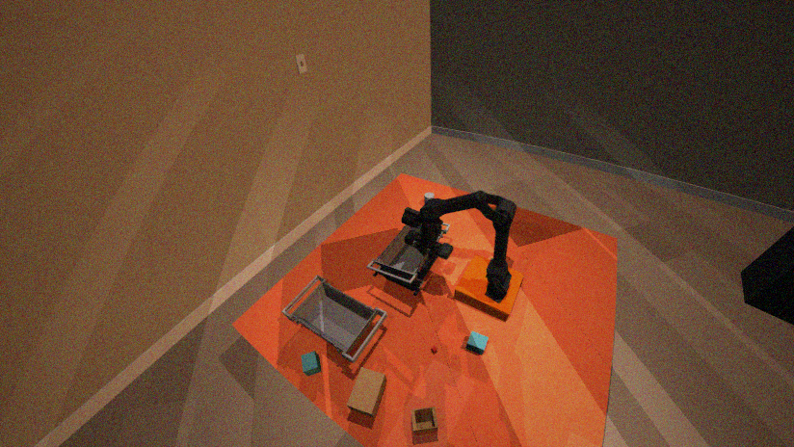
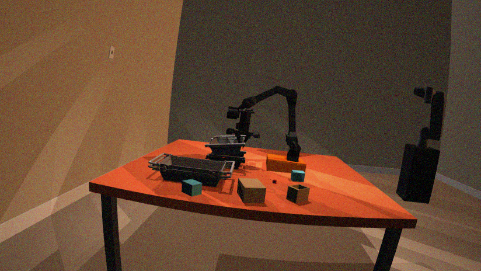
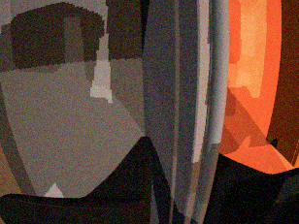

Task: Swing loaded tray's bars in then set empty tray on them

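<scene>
Now: gripper tip 8 cm short of the grey tray, 2 cm to the right of it and 2 cm below it. Also, from my gripper tip: open box (35 cm behind, 44 cm to the left, 8 cm below).
</scene>
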